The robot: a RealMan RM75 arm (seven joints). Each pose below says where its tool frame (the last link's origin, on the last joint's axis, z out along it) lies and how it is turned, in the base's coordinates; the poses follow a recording.
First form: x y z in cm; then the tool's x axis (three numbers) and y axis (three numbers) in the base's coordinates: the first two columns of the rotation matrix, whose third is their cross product.
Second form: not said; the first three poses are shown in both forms.
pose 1, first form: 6.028 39.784 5.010 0.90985 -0.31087 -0.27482 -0.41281 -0.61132 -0.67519
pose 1, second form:
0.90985 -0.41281 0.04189 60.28
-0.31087 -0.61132 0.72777 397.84
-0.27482 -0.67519 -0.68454 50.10
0 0 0 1

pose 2, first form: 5.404 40.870 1.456 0.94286 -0.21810 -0.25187 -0.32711 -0.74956 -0.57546
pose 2, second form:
0.94286 -0.32711 -0.06328 54.04
-0.21810 -0.74956 0.62497 408.70
-0.25187 -0.57546 -0.77807 14.56
0 0 0 1

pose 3, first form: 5.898 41.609 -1.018 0.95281 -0.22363 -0.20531 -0.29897 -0.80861 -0.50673
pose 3, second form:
0.95281 -0.29897 -0.05270 58.98
-0.22363 -0.80861 0.54420 416.09
-0.20531 -0.50673 -0.83731 -10.18
0 0 0 1

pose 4, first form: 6.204 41.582 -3.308 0.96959 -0.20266 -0.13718 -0.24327 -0.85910 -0.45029
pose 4, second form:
0.96959 -0.24327 -0.02660 62.04
-0.20266 -0.85910 0.46997 415.82
-0.13718 -0.45029 -0.88228 -33.08
0 0 0 1

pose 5, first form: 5.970 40.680 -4.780 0.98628 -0.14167 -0.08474 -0.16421 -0.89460 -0.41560
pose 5, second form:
0.98628 -0.16421 -0.01693 59.70
-0.14167 -0.89460 0.42381 406.80
-0.08474 -0.41560 -0.90559 -47.80
0 0 0 1

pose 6, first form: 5.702 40.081 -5.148 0.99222 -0.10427 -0.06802 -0.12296 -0.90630 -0.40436
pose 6, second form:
0.99222 -0.12296 -0.01948 57.02
-0.10427 -0.90630 0.40958 400.81
-0.06802 -0.40436 -0.91207 -51.48
0 0 0 1

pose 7, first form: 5.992 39.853 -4.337 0.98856 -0.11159 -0.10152 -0.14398 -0.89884 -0.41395
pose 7, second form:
0.98856 -0.14398 -0.04506 59.92
-0.11159 -0.89884 0.42383 398.53
-0.10152 -0.41395 -0.90462 -43.37
0 0 0 1

